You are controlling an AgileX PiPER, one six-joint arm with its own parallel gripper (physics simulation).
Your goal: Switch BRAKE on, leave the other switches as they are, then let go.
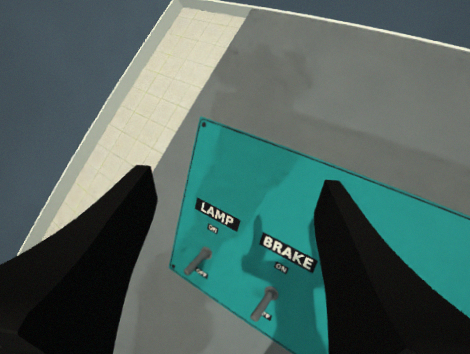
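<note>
A teal panel (240, 160) lies on a grey surface. The BRAKE switch (264, 304) is a grey lever at the lower middle, under its black BRAKE label (288, 252); it leans toward its OFF mark, away from ON. The LAMP switch (198, 261), to its left under the LAMP label (217, 214), also leans toward OFF. My gripper (235, 190) is open, with its two black fingers wide apart and nothing between them. It hangs above the panel, and the right finger hides part of the panel to the right of BRAKE.
A strip of cream tiles (160, 90) runs along the left of the grey surface (350, 90). A pale raised rim (95, 130) borders the tiles at the left. Dark blue floor (60, 60) shows beyond the rim. Soft shadows fall across the panel and the grey surface.
</note>
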